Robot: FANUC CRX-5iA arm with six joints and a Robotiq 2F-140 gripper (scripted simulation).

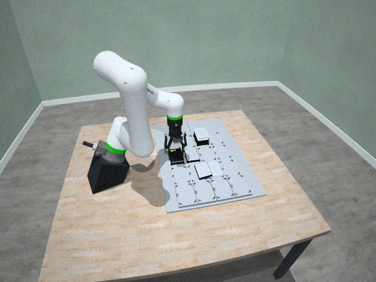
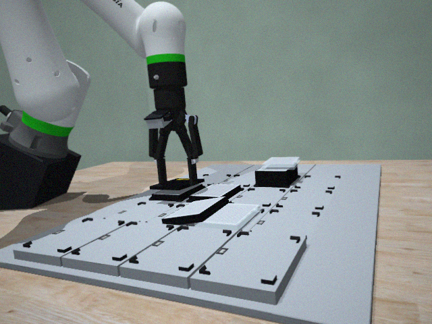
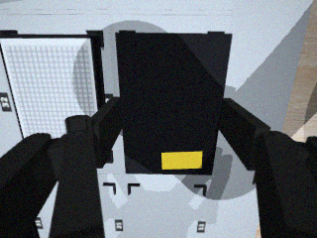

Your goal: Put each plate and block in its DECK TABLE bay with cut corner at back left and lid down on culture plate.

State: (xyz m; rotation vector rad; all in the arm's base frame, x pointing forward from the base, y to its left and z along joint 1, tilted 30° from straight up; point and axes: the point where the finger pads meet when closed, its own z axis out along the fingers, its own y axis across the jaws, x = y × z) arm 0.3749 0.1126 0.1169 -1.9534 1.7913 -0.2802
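Now: hand 2 cm above the black culture plate lid. The rest, counted from my hand: flat white plate (24 cm ahead, 13 cm to the right, 4 cm below); black deep-well block (19 cm to the left, 19 cm ahead, 3 cm below).
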